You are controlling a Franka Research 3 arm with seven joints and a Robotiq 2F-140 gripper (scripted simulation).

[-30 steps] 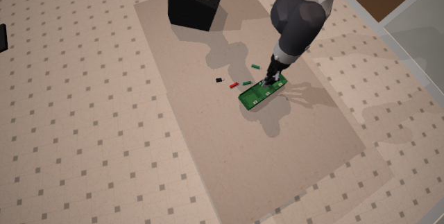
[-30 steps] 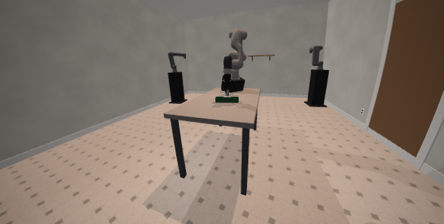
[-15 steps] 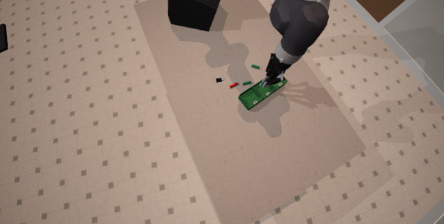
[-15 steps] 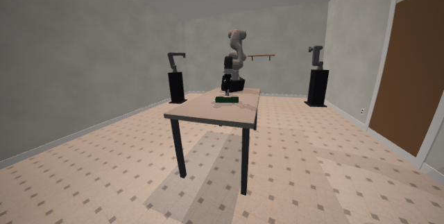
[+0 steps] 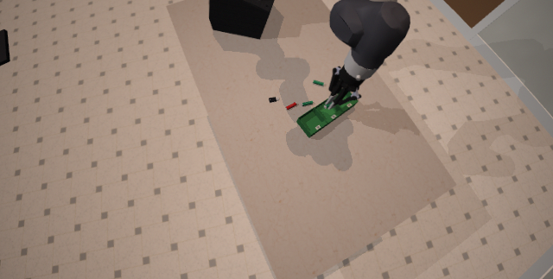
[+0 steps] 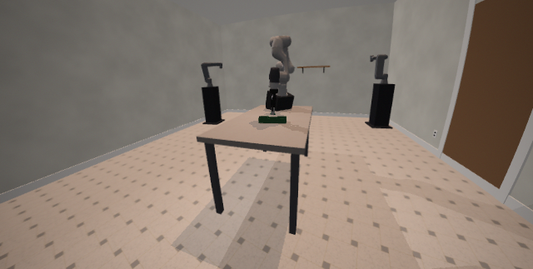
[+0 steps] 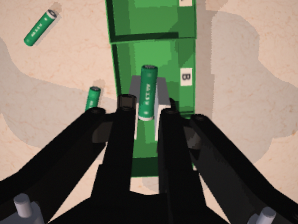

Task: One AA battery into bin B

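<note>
Now: the green bin 1 cm ahead of my hand and 8 cm below it. From my hand the other things lie so: green AA battery 3 cm below; black part 16 cm behind, 16 cm to the right, 10 cm below; red cell 9 cm behind, 11 cm to the right, 9 cm below.
</note>
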